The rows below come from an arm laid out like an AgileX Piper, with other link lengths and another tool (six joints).
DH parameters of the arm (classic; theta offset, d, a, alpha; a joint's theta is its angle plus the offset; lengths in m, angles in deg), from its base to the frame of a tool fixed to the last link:
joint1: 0 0.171 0 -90
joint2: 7.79 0 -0.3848 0
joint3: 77.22 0 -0.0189 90
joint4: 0 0.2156 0 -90
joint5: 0 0 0 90
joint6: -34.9 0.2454 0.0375 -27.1
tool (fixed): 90 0.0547 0 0
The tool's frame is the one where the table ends.
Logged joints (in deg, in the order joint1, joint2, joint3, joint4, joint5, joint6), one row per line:
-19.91, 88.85, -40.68, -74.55, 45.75, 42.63
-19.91, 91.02, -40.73, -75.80, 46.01, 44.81
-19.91, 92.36, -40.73, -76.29, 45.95, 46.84
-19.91, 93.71, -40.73, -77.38, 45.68, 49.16
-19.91, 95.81, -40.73, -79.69, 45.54, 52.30
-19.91, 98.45, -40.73, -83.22, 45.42, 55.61
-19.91, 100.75, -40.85, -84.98, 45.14, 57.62
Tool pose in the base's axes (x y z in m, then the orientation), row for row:
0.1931, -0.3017, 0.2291, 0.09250, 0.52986, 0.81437, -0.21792
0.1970, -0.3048, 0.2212, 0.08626, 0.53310, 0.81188, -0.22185
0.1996, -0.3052, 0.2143, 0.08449, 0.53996, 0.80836, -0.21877
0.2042, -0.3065, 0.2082, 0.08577, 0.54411, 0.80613, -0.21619
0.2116, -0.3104, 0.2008, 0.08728, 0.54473, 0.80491, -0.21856
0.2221, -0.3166, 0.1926, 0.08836, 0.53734, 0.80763, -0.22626
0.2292, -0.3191, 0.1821, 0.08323, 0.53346, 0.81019, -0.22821
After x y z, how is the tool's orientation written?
As a quaternion, w x y z.
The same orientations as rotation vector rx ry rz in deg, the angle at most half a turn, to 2 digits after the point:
90.14, 138.54, -37.07
91.02, 138.62, -37.88
92.29, 138.16, -37.39
92.93, 137.68, -36.92
92.95, 137.35, -37.29
91.63, 137.72, -38.58
91.25, 138.58, -39.03

